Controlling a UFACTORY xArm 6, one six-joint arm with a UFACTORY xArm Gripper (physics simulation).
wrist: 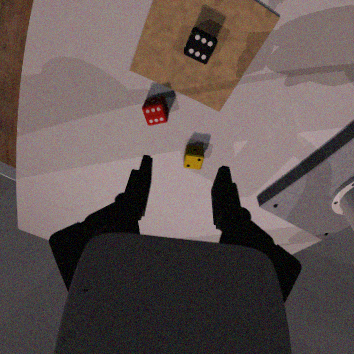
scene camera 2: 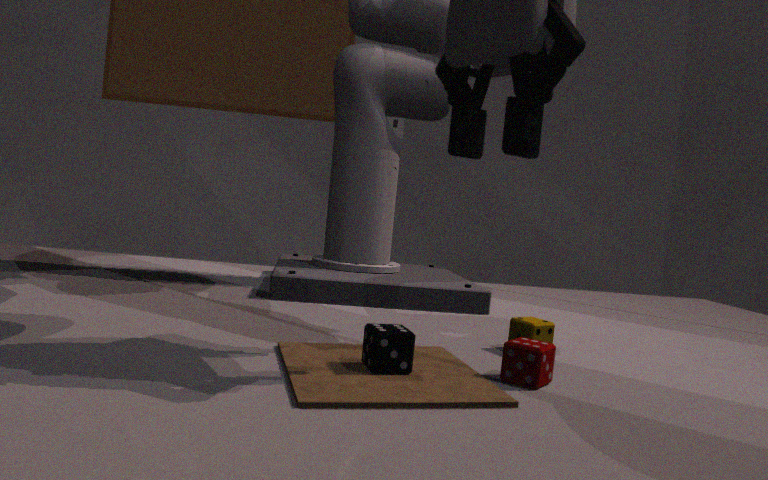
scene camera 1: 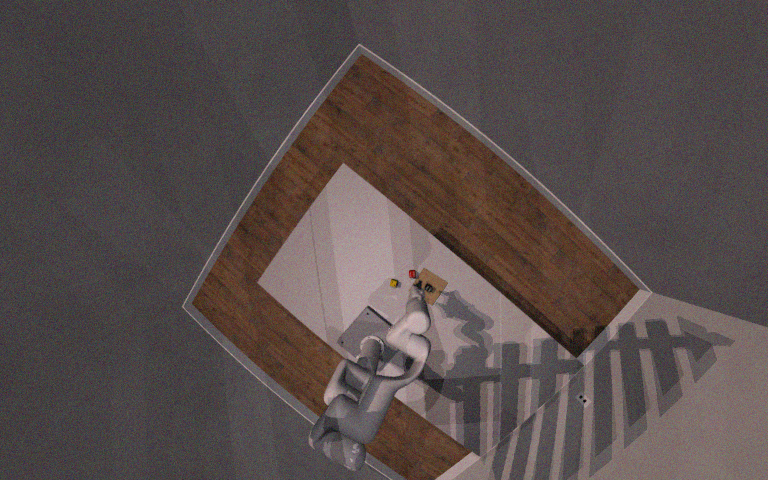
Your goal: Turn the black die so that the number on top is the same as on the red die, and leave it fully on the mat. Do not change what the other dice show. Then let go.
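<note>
The black die sits flat on the tan mat, away from its edges. Its top shows six pips in the wrist view; a side with three faces scene camera 2. The red die stands on the table beside the mat, also with six on top. The yellow die stands near it; its bright face in the wrist view shows two pips. My gripper is open and empty, high above the table, apart from all dice.
The arm's grey base plate stands behind the dice as seen from scene camera 2. An orange-brown panel hangs in the background. Striped shadows fall across part of the table and floor in scene camera 1.
</note>
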